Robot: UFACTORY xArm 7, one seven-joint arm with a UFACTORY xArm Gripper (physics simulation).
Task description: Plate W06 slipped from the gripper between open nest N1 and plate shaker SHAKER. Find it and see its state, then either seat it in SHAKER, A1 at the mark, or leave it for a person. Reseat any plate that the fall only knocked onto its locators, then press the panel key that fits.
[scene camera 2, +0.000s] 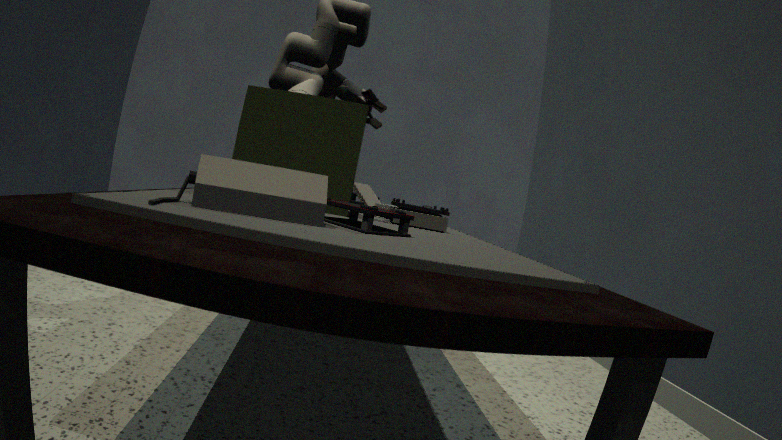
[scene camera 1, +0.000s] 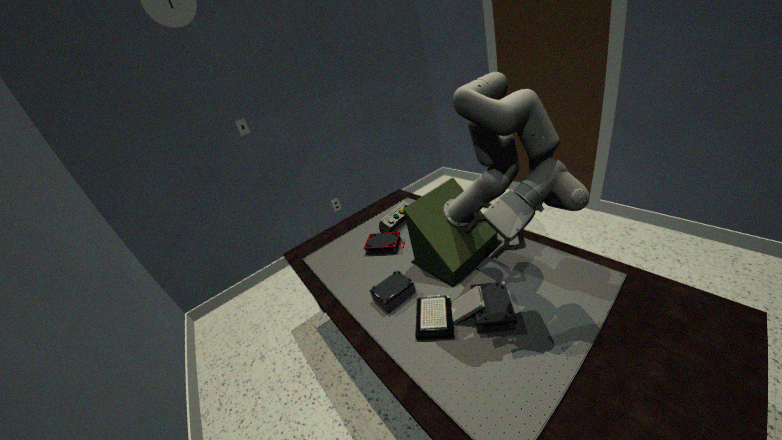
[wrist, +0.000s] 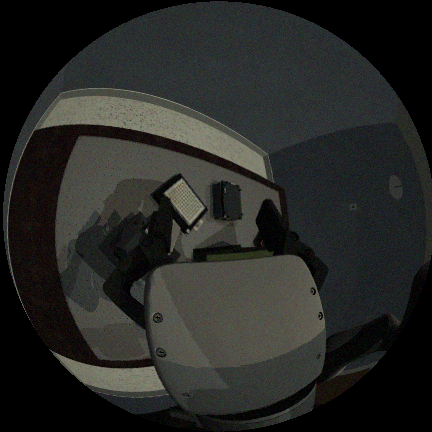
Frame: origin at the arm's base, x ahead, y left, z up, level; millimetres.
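Seen in the pictures: gripper, between the fingertips: (scene camera 2: 382, 118) (scene camera 1: 478, 245) (wrist: 217, 208); arm's base, origin of its link: (scene camera 2: 287, 134) (scene camera 1: 456, 213).
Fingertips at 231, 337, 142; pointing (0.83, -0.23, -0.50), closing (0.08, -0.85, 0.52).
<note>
Pixels of each thing's middle, then the offset from my fingertips to it, as dx, dy, dz. "spot": a spot on its surface instead. Level surfaces: height alone.
- white well plate, middle of its body: (wrist: 184, 200) (scene camera 1: 433, 312) +107, -114, -288
- grey mat, height of its surface: dz -323
- grey plate, middle of its body: (wrist: 165, 228) (scene camera 2: 368, 198) (scene camera 1: 466, 304) +10, -55, -278
- red-rimmed nest, middle of its body: (scene camera 2: 360, 215) (scene camera 1: 382, 242) (wrist: 266, 240) +17, -625, -300
- key panel, middle of its body: (scene camera 2: 259, 189) (scene camera 1: 396, 216) -153, -751, -282
- pale block, a spot on its surface: (scene camera 2: 259, 189) spot: -142, -790, -280
A white well plate (scene camera 1: 433, 312) (wrist: 184, 201) lies flat in a black frame on the grey mat (scene camera 1: 491, 382). Right of it a grey plate (scene camera 1: 468, 302) (scene camera 2: 365, 193) leans tilted against a dark device (scene camera 1: 496, 307). Another dark device (scene camera 1: 392, 289) (wrist: 226, 200) stands to the left. A red-rimmed nest (scene camera 1: 382, 242) (scene camera 2: 372, 209) sits near the key panel (scene camera 1: 394, 216). My gripper (scene camera 2: 376, 112) (wrist: 217, 208) is open and empty, high beside the top of the green box (scene camera 1: 445, 232), well away from the plates. In the wrist view its left finger hides most of the tilted plate.
The tall green box (scene camera 2: 298, 139) stands between the arm and the panel. The mat lies on a dark brown table (scene camera 1: 683, 339) (scene camera 2: 382, 306). A pale block (scene camera 2: 259, 189) stands at the near mat edge in scene camera 2. A door is behind the arm.
</note>
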